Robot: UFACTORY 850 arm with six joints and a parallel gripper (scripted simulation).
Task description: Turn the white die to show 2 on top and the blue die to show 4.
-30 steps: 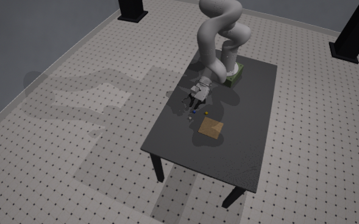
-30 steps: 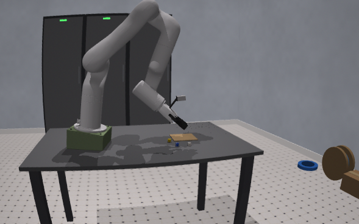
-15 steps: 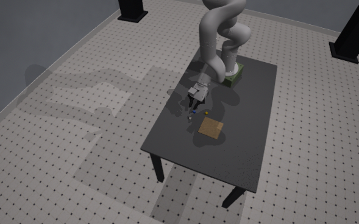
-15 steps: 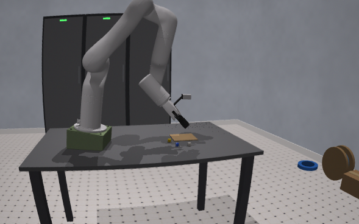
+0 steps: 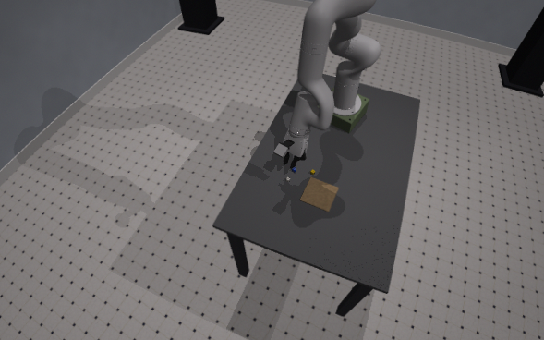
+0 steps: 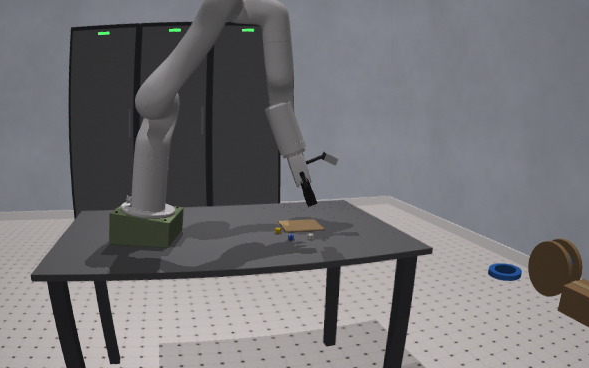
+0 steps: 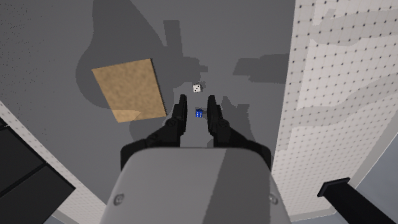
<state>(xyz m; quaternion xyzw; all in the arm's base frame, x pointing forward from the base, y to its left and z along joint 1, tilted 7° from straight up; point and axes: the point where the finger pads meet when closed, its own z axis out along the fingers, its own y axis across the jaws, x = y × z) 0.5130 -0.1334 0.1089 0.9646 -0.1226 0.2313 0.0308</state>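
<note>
My gripper is now 1 cm short of the white die and 13 cm above it. Round my hand: blue die: 6 cm behind, 1 cm to the left, 13 cm below; yellow die: 8 cm behind, 10 cm to the left, 13 cm below; tan mat: 3 cm ahead, 16 cm to the left, 14 cm below.
</note>
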